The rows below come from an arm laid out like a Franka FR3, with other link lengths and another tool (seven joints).
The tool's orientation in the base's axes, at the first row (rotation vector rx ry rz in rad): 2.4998 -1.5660 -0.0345
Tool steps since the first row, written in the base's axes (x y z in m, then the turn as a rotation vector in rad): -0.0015 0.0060 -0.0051 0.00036 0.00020 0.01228; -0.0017 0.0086 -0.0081 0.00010 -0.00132 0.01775; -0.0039 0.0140 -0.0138 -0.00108 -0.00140 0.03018; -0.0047 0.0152 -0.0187 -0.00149 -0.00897 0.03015; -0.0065 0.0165 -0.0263 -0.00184 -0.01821 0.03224; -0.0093 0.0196 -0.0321 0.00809 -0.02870 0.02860; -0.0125 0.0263 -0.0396 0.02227 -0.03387 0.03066
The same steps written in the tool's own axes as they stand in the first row. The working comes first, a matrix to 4 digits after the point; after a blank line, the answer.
The tool's axes in the first row as the columns of a matrix, in the base's axes (used below as rounded here):
0.4413 -0.8892 -0.1207
-0.8937 -0.4233 -0.1491
0.0814 0.1737 -0.9814

-0.0064 -0.0021 0.0043 0.00098 0.00173 -0.01212; -0.0091 -0.0035 0.0069 0.00267 0.00355 -0.01724; -0.0154 -0.0049 0.0119 0.00323 0.00680 -0.02928; -0.0172 -0.0055 0.0167 0.00981 0.01036 -0.02807; -0.0198 -0.0058 0.0241 0.01809 0.01494 -0.02870; -0.0242 -0.0056 0.0297 0.03155 0.00992 -0.02477; -0.0322 -0.0069 0.0365 0.04259 -0.00014 -0.02773
